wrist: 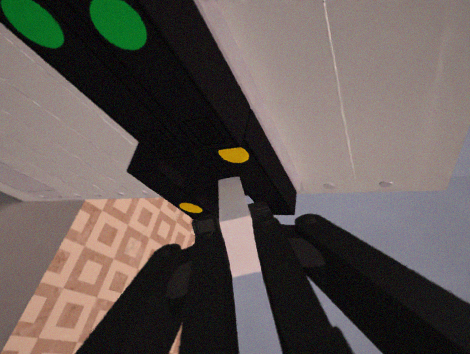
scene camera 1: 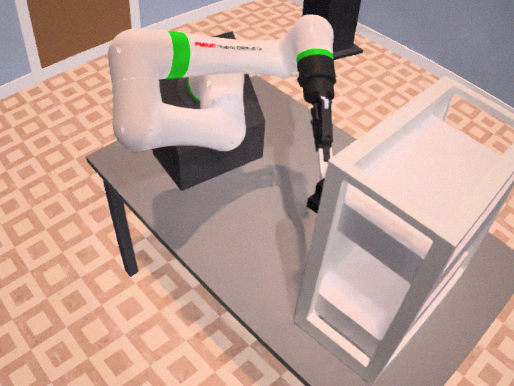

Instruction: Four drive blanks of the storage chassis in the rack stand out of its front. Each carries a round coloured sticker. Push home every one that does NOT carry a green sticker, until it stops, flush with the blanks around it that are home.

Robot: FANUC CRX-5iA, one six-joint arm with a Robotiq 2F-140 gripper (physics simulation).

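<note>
Scene camera 1: my gripper (scene camera 1: 327, 178), a rack (scene camera 1: 401, 212). Wrist view: gripper (wrist: 232, 197), rack (wrist: 106, 106).
</note>
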